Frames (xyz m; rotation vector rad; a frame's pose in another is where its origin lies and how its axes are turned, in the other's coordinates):
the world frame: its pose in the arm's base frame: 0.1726 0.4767 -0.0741 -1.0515 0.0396 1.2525
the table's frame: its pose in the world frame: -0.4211 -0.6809 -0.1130 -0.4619 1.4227 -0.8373
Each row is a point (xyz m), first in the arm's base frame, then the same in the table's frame.
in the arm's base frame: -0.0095 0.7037 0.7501
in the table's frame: -0.7700 -0.3882 0.1161
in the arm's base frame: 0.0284 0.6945 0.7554
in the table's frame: -0.7316 -0.3919 0.1239
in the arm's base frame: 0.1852 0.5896 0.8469
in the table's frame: -0.5351 -0.4485 0.0775
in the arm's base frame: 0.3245 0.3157 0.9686
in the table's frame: -0.2761 -0.4725 -0.1264
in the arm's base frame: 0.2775 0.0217 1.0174
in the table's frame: -0.1826 -0.4116 -0.4067
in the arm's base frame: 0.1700 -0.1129 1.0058
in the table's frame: -0.2203 -0.3475 -0.5626
